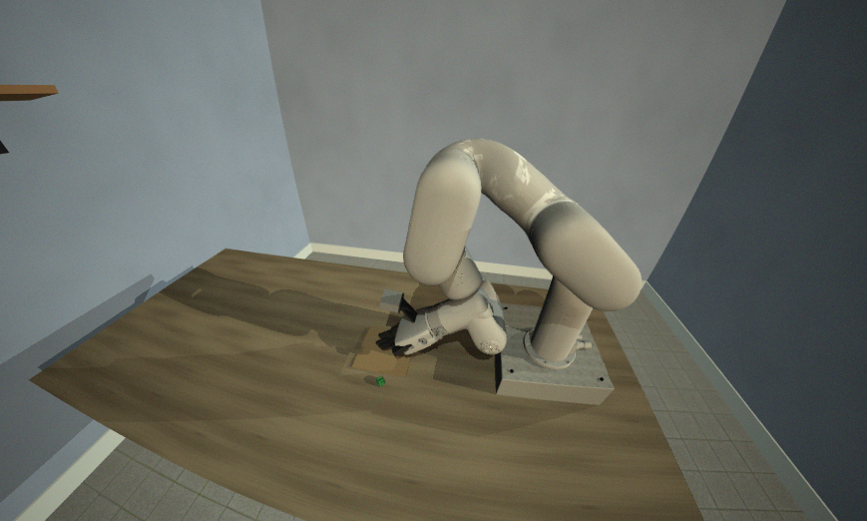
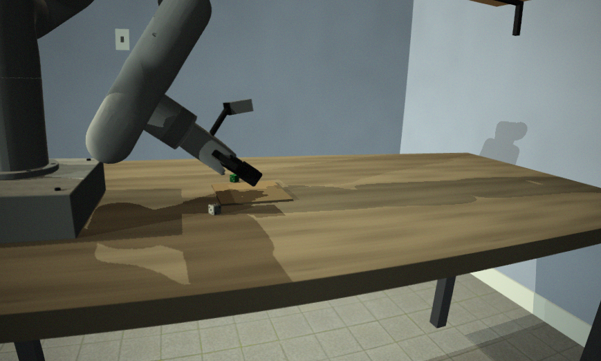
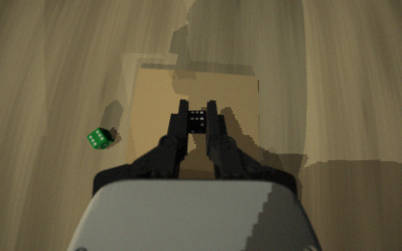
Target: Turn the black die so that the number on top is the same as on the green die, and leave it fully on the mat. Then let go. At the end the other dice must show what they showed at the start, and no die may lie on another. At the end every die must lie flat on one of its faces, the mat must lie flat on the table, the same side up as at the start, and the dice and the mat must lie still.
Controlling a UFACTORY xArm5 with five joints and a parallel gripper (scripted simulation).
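The black die is 10 mm ahead of my hand and 10 mm below it. The rest, counted from my hand: green die (100 mm to the left, 30 mm below); white die (90 mm behind, 100 mm to the right, 30 mm below); tan mat (40 mm below).
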